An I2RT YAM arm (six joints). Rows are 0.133 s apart.
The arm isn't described. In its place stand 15 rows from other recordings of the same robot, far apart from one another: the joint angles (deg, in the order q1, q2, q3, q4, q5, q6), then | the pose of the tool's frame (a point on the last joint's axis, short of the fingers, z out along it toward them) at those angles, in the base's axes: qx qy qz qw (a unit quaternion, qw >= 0); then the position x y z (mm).
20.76, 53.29, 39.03, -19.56, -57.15, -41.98 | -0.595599 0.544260 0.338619 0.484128 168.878 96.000 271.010
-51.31, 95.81, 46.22, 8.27, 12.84, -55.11 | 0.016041 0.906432 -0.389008 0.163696 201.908 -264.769 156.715
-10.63, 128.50, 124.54, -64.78, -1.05, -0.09 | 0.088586 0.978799 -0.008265 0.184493 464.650 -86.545 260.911
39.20, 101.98, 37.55, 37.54, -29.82, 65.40 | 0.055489 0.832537 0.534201 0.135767 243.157 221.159 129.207
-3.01, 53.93, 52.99, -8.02, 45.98, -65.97 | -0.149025 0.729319 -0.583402 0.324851 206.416 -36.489 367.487
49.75, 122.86, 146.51, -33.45, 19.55, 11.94 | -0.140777 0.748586 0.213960 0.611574 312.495 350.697 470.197
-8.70, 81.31, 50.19, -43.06, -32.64, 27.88 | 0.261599 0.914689 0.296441 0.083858 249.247 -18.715 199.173
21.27, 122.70, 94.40, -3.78, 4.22, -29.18 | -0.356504 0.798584 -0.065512 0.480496 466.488 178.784 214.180
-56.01, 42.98, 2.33, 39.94, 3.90, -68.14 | -0.051351 0.709609 -0.631867 0.307510 88.187 -135.123 178.045
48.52, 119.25, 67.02, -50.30, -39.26, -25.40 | 0.533637 -0.770163 -0.306567 0.167619 198.024 257.998 87.778
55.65, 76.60, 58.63, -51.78, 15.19, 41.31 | -0.098739 0.971060 0.044220 0.212927 147.567 199.390 250.142
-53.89, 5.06, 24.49, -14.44, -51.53, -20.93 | -0.134675 0.674394 -0.170062 0.705787 60.175 -35.195 283.232
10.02, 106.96, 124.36, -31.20, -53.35, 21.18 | -0.207319 0.726782 0.488537 0.436049 394.203 98.655 473.818
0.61, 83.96, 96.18, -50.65, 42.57, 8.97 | 0.218642 0.825269 -0.291876 0.431202 297.715 -20.914 424.243
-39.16, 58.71, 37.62, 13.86, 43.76, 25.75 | 0.581521 0.455282 -0.349321 0.576651 164.327 -165.586 294.375
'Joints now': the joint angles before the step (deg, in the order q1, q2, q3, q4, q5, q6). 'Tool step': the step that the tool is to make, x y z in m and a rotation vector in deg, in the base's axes. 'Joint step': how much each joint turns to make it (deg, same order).
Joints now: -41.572 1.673 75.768 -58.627 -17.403 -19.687
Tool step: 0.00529 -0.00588 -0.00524 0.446 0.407 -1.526
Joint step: 0.001 -0.792 -2.462 0.968 1.490 -0.352
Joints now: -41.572 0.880 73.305 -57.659 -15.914 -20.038
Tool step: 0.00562 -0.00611 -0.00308 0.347 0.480 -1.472
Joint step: -0.002 -0.263 -2.023 1.055 1.409 -0.438
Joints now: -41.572 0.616 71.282 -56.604 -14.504 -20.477
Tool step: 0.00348 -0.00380 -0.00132 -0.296 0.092 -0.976
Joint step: 0.002 -0.176 -1.320 1.143 0.880 -0.527
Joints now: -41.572 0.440 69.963 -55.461 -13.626 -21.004
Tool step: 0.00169 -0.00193 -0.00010 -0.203 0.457 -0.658
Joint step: 0.001 0.175 -0.352 0.178 0.530 -0.617
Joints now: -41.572 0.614 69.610 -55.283 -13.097 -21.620
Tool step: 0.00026 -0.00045 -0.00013 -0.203 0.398 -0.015
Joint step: 0.088 0.088 0.000 -0.175 0.002 -0.440
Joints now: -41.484 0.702 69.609 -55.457 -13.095 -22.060
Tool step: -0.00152 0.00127 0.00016 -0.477 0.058 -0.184
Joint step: 0.001 -0.087 0.350 -0.264 0.088 -0.439
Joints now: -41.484 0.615 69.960 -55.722 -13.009 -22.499
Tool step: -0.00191 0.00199 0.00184 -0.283 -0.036 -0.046
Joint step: -0.089 0.263 0.877 -0.440 -0.087 -0.177
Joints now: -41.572 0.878 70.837 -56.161 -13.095 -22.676
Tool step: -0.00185 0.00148 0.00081 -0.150 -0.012 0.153
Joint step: 0.088 0.088 0.616 -0.439 -0.088 -0.088
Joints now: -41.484 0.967 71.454 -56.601 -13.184 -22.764
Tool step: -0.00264 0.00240 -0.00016 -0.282 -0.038 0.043
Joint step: 0.001 -0.175 0.616 -0.615 -0.085 -0.175
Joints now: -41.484 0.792 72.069 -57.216 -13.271 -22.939
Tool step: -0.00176 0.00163 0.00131 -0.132 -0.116 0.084
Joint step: -0.001 0.174 0.702 -0.354 -0.088 -0.001
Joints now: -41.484 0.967 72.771 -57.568 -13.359 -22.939
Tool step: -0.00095 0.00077 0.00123 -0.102 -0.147 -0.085
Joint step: 0.000 0.176 0.442 -0.088 0.087 -0.001
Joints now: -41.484 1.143 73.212 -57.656 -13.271 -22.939
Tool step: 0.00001 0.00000 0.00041 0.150 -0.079 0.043
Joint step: -0.002 0.089 0.089 0.000 -0.003 0.175
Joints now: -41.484 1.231 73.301 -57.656 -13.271 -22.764
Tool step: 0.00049 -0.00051 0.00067 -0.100 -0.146 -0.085
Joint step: 0.002 0.087 -0.088 0.350 0.089 -0.001
